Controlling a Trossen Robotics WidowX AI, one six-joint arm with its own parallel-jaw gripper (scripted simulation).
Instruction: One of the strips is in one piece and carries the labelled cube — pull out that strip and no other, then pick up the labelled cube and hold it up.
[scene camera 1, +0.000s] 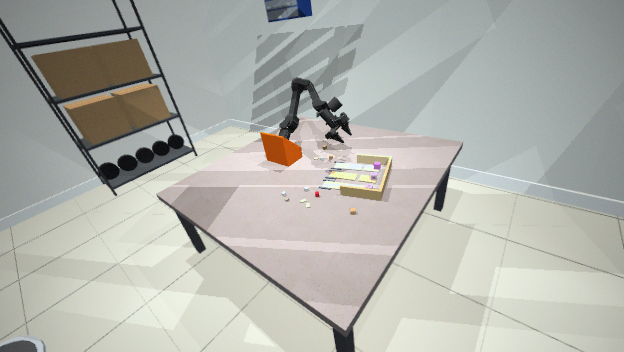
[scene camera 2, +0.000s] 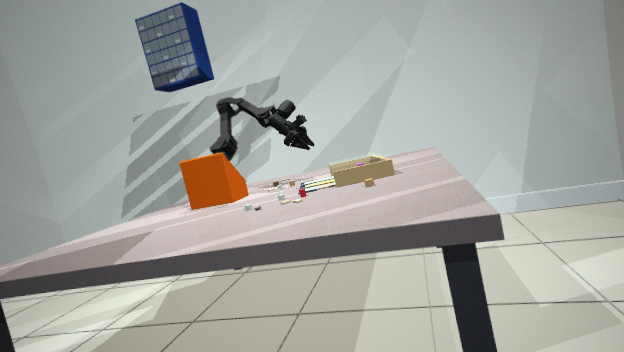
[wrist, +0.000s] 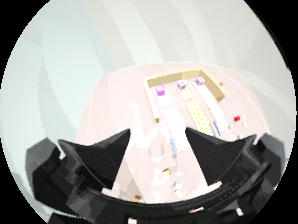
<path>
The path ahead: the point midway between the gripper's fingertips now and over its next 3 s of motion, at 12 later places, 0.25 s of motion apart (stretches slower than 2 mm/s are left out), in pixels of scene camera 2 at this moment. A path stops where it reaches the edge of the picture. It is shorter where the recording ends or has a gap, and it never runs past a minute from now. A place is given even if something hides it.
My gripper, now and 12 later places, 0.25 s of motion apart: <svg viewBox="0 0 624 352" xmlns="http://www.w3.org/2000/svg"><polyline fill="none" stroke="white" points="311,147 300,139 294,136 291,135 291,135 294,136 300,140 305,146 308,155 307,165 306,169 307,171 308,174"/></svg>
</path>
